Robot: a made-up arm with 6 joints.
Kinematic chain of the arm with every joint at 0, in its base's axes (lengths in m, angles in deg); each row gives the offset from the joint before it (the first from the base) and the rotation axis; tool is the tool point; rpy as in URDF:
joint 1: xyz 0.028 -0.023 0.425 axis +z
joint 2: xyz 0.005 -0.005 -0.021 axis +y
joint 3: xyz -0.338 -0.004 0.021 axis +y
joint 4: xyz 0.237 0.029 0.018 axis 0.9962 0 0.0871
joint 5: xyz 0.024 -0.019 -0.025 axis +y
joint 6: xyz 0.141 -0.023 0.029 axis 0.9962 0 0.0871
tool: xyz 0.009 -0.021 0.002 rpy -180 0 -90
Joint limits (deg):
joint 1: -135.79..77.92
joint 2: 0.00..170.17
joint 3: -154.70..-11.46
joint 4: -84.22..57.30
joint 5: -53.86..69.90
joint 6: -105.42..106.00
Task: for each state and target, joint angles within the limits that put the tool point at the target. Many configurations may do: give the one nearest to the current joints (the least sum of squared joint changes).
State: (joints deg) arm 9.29 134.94 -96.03 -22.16 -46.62 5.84
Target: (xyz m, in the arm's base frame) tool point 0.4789 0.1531 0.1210
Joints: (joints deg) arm 21.86 165.08 -77.94 -23.84 -39.77 6.81
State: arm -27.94 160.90 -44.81 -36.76 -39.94 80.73
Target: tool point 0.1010 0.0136 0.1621
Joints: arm -4.29 170.17 -20.41 -52.75 -37.42 83.77
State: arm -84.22 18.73 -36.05 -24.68 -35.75 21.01
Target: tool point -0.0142 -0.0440 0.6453
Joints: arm -92.85 9.64 -19.98 -0.91 -34.46 19.55
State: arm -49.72 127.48 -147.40 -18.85 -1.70 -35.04
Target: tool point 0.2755 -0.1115 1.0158
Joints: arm -16.12 80.48 -109.98 -22.39 -16.31 -37.98
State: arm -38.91 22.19 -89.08 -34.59 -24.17 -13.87
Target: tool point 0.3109 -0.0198 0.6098
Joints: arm -0.28 67.91 -36.00 -42.96 -18.83 -14.60
